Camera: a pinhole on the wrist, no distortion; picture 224 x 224 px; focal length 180.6 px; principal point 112.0 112.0 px. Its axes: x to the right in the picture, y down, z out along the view. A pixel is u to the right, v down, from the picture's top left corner.
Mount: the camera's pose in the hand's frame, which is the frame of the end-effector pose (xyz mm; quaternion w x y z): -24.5 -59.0 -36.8 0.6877 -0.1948 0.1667 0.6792
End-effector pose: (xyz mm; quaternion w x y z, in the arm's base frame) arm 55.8 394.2 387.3 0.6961 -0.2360 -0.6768 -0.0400
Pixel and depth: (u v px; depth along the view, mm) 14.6 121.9 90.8
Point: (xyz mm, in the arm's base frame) -29.2 360.4 368.6
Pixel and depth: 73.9 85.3 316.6
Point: -180.8 536.1 378.2
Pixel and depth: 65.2 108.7 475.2
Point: -324.8 613.2 322.4
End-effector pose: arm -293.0 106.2 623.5 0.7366 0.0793 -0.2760 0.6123
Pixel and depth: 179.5 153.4 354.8
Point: -586.2 -29.9 683.2
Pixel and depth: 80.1 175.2 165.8
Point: -336.3 -25.0 678.8
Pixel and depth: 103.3 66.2 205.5
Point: -369.1 63.9 750.3
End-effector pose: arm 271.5 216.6 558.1 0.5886 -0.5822 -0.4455 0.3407
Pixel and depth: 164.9 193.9 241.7
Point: 110.5 148.9 409.2
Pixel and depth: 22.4 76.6 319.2
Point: -20.4 357.2 575.5
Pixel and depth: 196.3 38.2 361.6
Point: 160.9 421.8 294.3
